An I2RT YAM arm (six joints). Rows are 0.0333 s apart.
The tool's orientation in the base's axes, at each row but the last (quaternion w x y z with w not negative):
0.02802 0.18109 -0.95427 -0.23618
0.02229 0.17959 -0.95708 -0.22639
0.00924 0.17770 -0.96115 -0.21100
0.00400 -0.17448 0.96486 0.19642
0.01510 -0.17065 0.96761 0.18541
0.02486 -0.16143 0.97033 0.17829
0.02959 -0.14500 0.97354 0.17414
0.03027 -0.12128 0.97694 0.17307
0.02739 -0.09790 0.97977 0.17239
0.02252 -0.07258 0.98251 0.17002
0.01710 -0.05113 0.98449 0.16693
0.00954 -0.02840 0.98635 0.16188
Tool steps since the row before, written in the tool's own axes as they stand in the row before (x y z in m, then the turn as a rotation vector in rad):
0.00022 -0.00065 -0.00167 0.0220 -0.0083 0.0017
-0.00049 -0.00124 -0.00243 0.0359 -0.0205 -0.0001
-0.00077 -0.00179 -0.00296 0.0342 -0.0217 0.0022
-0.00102 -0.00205 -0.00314 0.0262 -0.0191 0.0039
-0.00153 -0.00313 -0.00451 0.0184 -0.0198 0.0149
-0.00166 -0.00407 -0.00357 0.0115 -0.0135 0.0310
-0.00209 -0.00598 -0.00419 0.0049 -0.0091 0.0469
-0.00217 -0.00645 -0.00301 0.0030 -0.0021 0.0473
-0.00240 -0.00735 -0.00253 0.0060 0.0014 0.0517
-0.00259 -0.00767 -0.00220 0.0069 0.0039 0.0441
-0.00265 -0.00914 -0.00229 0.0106 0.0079 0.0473
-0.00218 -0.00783 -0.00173 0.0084 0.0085 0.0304
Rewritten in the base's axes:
0.00024 -0.00135 0.00117 -0.0180 -0.0140 -0.0060
0.00117 -0.00189 0.00165 -0.0267 -0.0298 -0.0103
0.00160 -0.00244 0.00201 -0.0249 -0.0293 -0.0128
0.00184 -0.00262 0.00220 -0.0184 -0.0238 -0.0128
0.00264 -0.00388 0.00323 -0.0112 -0.0178 -0.0226
0.00292 -0.00436 0.00214 -0.0068 -0.0045 -0.0348
0.00372 -0.00625 0.00218 -0.0017 0.0068 -0.0475
0.00365 -0.00642 0.00091 -0.0016 0.0138 -0.0454
0.00378 -0.00720 0.00014 -0.0051 0.0179 -0.0486
0.00367 -0.00754 -0.00029 -0.0065 0.0176 -0.0407
0.00357 -0.00909 -0.00069 -0.0106 0.0220 -0.0426
0.00262 -0.00784 -0.00080 -0.0086 0.0173 -0.0263

